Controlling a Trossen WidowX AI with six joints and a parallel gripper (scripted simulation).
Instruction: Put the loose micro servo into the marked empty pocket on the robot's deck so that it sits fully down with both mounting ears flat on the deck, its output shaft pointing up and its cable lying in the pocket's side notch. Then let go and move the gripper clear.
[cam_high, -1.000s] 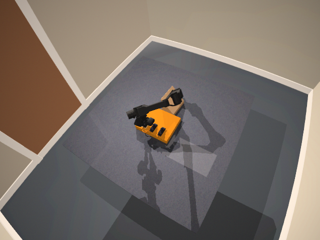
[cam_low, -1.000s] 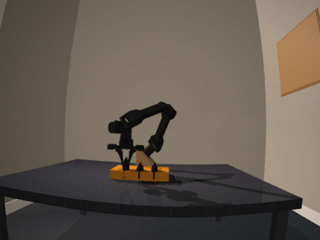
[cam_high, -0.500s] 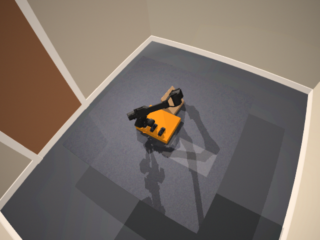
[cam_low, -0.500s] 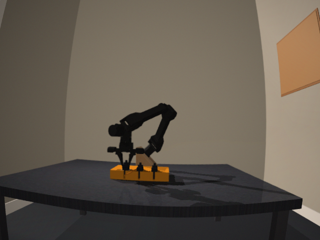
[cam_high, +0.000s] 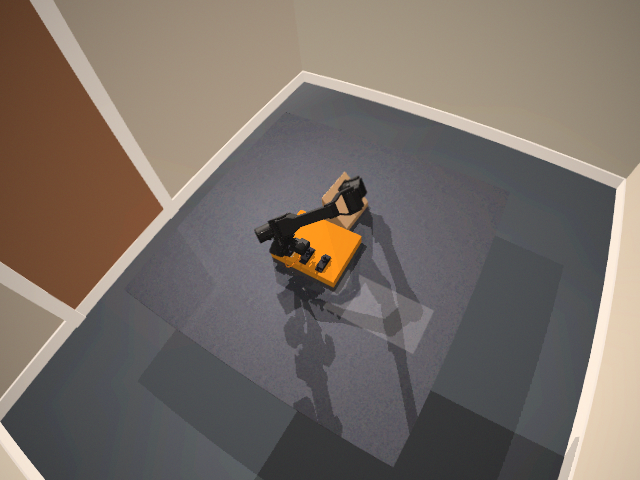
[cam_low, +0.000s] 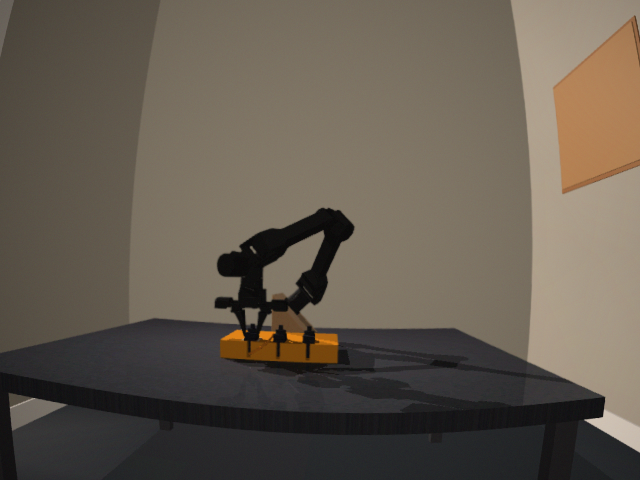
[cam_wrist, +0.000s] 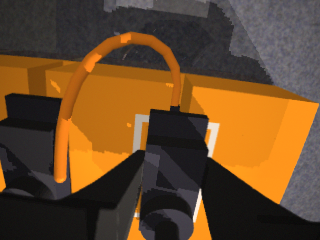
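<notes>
Now: the orange deck 12 cm behind my gripper tip, 7 cm to the left of it and 3 cm below it.
</notes>
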